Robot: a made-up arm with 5 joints.
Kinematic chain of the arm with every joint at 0, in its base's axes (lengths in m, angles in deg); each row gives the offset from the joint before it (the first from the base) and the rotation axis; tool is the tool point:
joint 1: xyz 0 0 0.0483 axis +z
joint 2: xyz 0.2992 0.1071 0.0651 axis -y
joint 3: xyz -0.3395 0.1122 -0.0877 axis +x
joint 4: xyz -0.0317 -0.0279 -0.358 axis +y
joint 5: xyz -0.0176 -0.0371 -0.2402 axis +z
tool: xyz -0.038 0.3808 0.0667
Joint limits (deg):
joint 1: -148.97..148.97
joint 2: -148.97..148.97
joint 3: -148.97..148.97
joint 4: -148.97..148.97
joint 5: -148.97..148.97
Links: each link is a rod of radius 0.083 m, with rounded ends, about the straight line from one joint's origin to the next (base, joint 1, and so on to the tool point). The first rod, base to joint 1, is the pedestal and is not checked.
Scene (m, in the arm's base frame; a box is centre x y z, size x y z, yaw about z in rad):
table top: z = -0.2
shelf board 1: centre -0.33 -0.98 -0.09 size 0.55 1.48 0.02 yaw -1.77
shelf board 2: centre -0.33 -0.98 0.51 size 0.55 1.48 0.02 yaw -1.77
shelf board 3: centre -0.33 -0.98 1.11 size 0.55 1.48 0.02 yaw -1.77
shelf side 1: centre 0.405 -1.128 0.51 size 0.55 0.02 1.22 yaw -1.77
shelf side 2: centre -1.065 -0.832 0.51 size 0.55 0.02 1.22 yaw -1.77
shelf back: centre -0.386 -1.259 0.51 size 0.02 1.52 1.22 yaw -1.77
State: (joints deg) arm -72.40 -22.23 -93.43 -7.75 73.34
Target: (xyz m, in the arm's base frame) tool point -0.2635 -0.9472 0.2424
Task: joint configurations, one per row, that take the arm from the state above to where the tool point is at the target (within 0.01 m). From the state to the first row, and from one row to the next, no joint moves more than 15 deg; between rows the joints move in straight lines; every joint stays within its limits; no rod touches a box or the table.
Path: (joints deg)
1: -69.48 -35.08 -94.53 -21.32 71.50
2: -66.56 -47.93 -95.63 -34.88 69.66
3: -63.64 -60.79 -96.72 -48.45 67.82
4: -60.72 -73.64 -97.82 -62.02 65.98
5: -57.80 -86.49 -98.92 -75.59 64.14
6: -54.87 -99.34 -100.02 -89.15 62.30
7: -51.95 -112.19 -101.12 -102.72 60.46
8: -63.41 -114.01 -110.04 -89.03 71.59
9: -74.86 -115.82 -118.96 -75.34 82.72
10: -86.32 -117.63 -127.88 -61.65 93.85

